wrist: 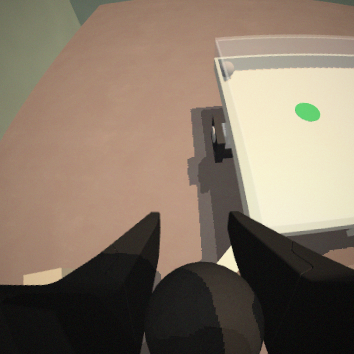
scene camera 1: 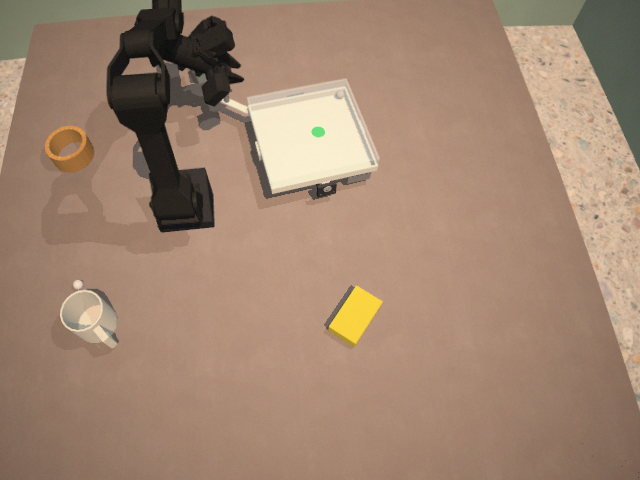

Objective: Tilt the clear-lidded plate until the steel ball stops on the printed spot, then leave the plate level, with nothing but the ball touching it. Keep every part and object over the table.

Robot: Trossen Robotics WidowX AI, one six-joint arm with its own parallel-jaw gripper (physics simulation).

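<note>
The square cream plate (scene camera 1: 289, 160) (wrist: 280, 175) with a clear lid is held above the table; its exact tilt is hard to judge. The steel ball (scene camera 1: 339, 94) (wrist: 227, 69) is under the lid in a corner, at the far right in the scene view and the upper left in the wrist view. The green spot (scene camera 1: 317, 131) (wrist: 307, 112) is bare. A pale handle arm (scene camera 1: 236, 106) (wrist: 227, 260) runs from the plate toward my gripper (scene camera 1: 242, 71) (wrist: 193, 219), which is shut on a dark round knob (wrist: 205, 310). The fingertips stand apart beyond the knob.
A black bracket (scene camera 1: 326, 189) (wrist: 220, 142) is at one side of the plate. An orange ring (scene camera 1: 72, 164) stands left of the arm's base. A white mug (scene camera 1: 107, 319) with a small white ball (scene camera 1: 78, 284) beside it is at lower left. A yellow block (scene camera 1: 355, 315) lies at lower centre.
</note>
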